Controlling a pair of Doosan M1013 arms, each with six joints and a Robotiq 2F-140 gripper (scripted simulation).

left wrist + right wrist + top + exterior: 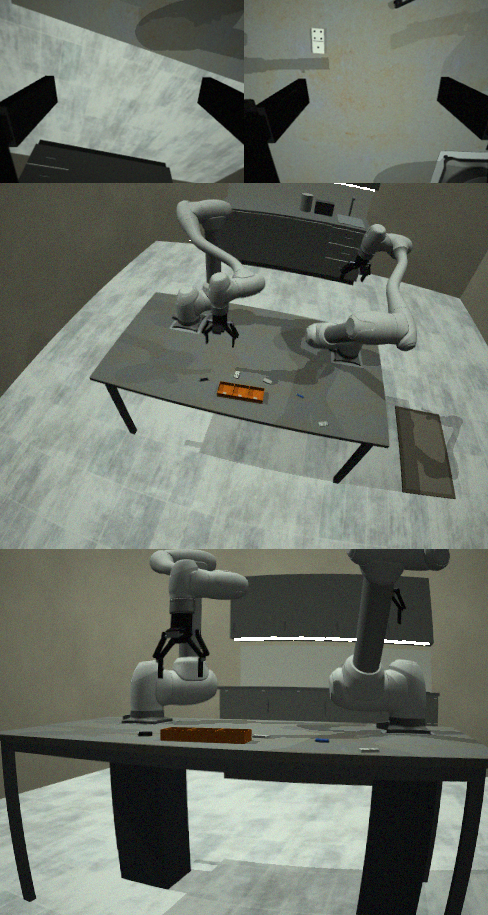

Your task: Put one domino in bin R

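My right hand is 180 mm above the orange bin row, 170 mm to the right of it and 160 mm short of it. Also, from my right hand: black object: 190 mm below, 130 mm ahead, 60 mm to the right; blue object: 490 mm to the left, 190 mm below, 90 mm ahead.
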